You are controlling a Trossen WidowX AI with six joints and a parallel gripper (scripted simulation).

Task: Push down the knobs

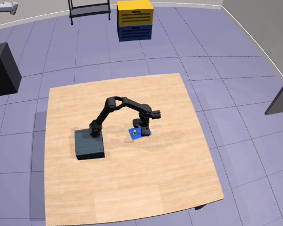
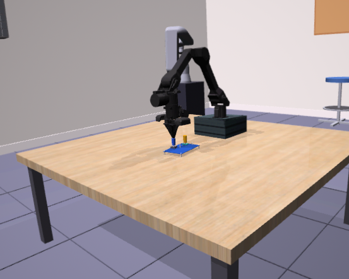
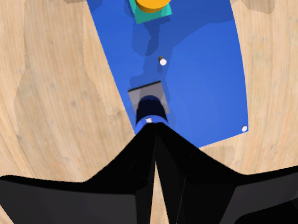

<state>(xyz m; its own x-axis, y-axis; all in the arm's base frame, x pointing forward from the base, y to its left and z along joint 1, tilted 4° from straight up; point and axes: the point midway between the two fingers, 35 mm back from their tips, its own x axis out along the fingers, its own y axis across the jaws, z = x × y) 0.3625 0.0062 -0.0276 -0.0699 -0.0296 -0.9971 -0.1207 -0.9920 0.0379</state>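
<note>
Right now the blue knob is 10 mm below my gripper tip. From my gripper tip the other things lie so: orange knob (70 mm behind, 20 mm below, 10 mm to the left).
</note>
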